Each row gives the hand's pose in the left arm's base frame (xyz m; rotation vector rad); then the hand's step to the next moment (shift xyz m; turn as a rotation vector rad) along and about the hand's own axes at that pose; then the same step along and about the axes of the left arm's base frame.
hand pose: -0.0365 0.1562 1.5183 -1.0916 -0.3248 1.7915
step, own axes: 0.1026 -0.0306 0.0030 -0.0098 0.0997 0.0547
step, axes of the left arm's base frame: 0.0035 0.1017 -0.0334 -0.1018 -0.0438 -0.0274
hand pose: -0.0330 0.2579 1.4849 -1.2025 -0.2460 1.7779
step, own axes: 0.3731 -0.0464 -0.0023 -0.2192 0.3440 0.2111
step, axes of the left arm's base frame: 0.0014 0.3161 -0.2035 -0.3556 -0.2890 0.0313
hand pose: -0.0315 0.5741 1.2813 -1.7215 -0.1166 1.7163
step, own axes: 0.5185 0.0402 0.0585 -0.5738 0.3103 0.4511
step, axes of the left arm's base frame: -0.0066 0.2617 -0.4531 -0.6031 -0.3512 0.3767
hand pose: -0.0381 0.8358 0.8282 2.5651 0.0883 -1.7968
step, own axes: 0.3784 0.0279 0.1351 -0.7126 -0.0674 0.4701
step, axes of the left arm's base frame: 0.0035 -0.0176 -0.4024 -0.6875 0.0194 0.5102
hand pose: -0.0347 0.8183 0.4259 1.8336 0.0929 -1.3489
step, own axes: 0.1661 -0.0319 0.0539 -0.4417 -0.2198 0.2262
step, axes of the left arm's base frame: 0.0128 -0.0802 -0.1578 -0.4667 0.1697 0.2191
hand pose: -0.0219 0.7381 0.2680 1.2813 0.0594 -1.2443
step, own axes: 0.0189 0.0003 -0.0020 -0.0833 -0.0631 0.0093
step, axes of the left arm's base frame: 0.0091 -0.0109 -0.0126 -0.0842 0.0609 0.0143
